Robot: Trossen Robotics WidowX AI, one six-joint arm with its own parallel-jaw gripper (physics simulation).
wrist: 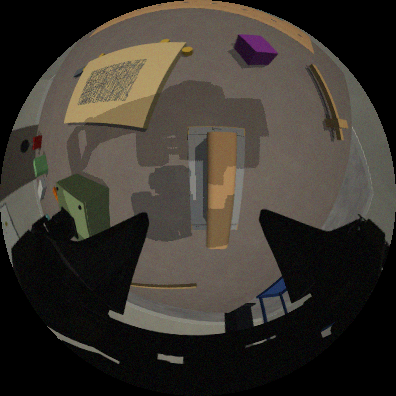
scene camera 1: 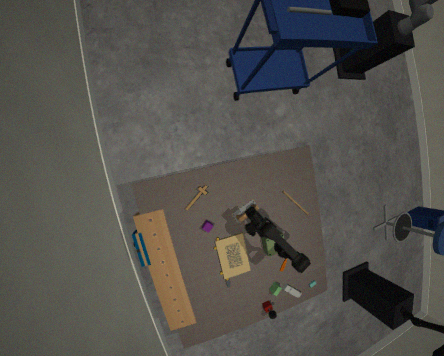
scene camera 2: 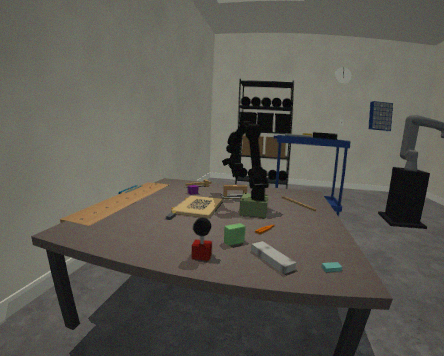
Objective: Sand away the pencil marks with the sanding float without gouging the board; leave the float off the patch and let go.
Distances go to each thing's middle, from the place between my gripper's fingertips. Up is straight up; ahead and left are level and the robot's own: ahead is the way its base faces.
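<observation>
Counting from my hand, I find the sanding float (wrist: 215,153) 20 mm to the right and 90 mm below. The pale wooden board (scene camera 1: 221,244) is 280 mm to the left of my hand, 130 mm ahead of it and 170 mm below it.
</observation>
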